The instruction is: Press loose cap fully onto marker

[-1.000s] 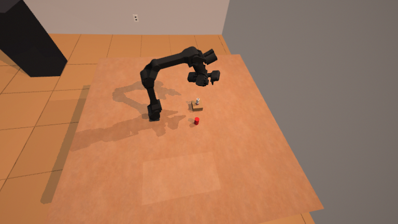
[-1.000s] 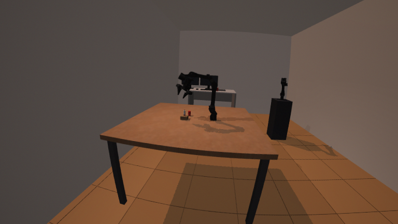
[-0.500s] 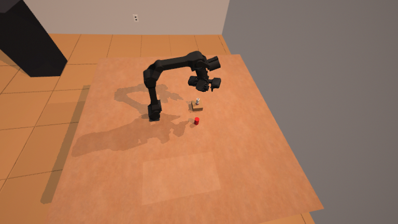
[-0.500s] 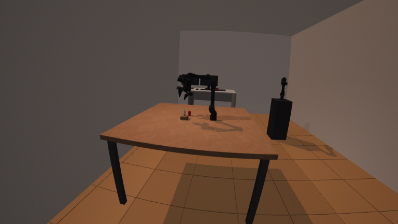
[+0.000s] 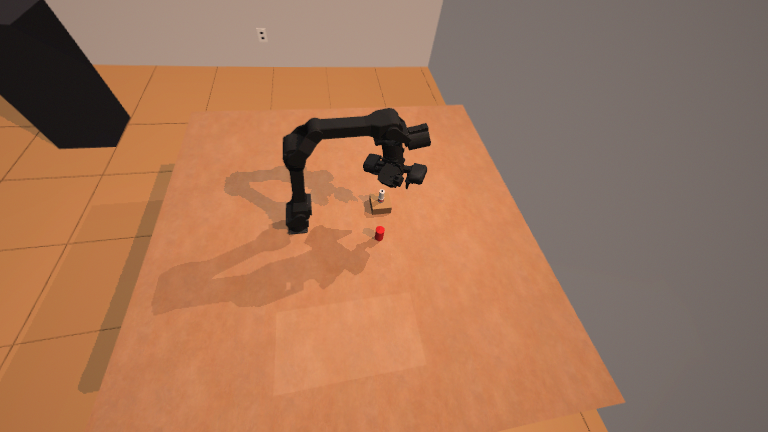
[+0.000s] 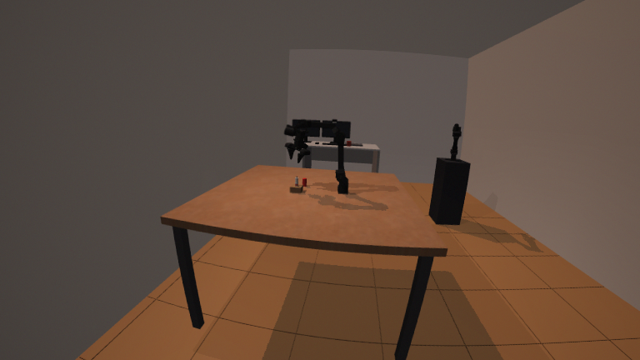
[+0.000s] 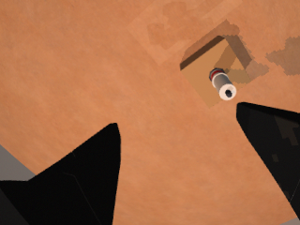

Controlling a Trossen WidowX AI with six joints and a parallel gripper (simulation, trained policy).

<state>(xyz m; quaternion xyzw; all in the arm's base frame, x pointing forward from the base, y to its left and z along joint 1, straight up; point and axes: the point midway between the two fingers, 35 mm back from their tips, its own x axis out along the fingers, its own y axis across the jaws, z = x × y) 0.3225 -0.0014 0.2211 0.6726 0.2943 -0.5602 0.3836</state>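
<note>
The red cap lies 16 cm below my gripper tip, 8 cm to the right of it and 5 cm behind it. The rest, counted from my gripper tip: tan holder block (17 cm below, 5 cm to the left, 3 cm behind).
</note>
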